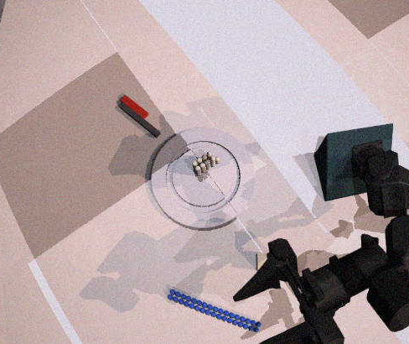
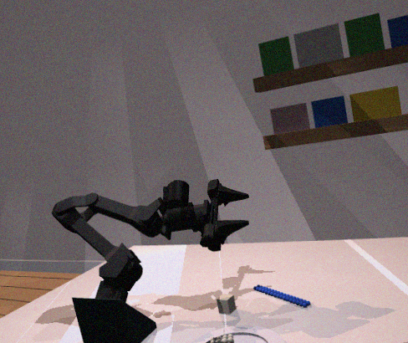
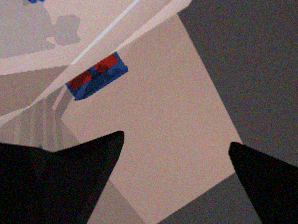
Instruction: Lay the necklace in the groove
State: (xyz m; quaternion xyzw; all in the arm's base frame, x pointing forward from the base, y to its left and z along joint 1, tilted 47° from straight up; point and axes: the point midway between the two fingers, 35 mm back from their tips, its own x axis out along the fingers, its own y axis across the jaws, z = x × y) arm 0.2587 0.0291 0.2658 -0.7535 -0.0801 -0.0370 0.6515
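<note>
Now: the round bead board 10 mm ahead of my gripper tip, 270 mm to the right of it and 210 mm below it. Round my gripper tip: small beige cube 70 mm behind, 80 mm to the right, 200 mm below; then grey block 120 mm ahead, 430 mm to the right, 220 mm below.
</note>
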